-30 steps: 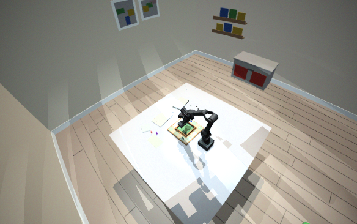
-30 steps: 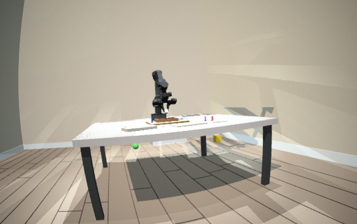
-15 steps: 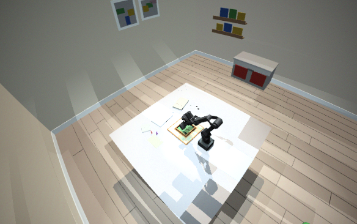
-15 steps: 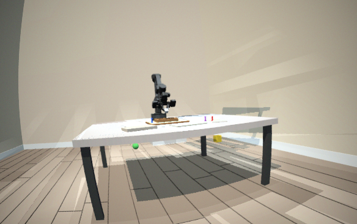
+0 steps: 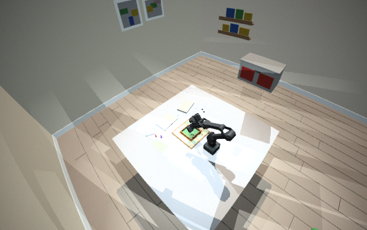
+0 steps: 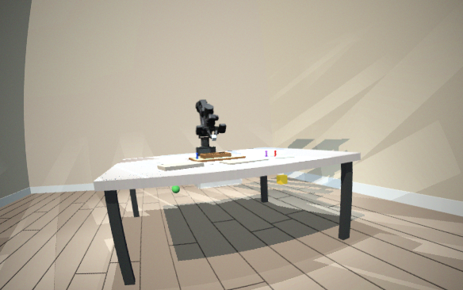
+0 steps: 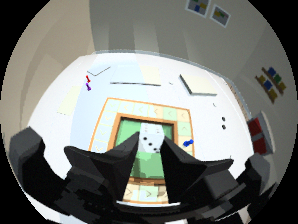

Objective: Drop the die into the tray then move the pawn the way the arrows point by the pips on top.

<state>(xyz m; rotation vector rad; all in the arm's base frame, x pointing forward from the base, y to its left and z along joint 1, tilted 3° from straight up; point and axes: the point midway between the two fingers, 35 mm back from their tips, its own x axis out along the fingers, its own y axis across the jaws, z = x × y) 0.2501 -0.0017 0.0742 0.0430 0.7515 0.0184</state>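
The white die is right at my gripper tip. Round my gripper tip: blue pawn (110 mm to the right, 100 mm below, 20 mm ahead); then red pawn (290 mm to the left, 230 mm ahead, 110 mm below); then purple pawn (250 mm to the left, 180 mm ahead, 110 mm below).
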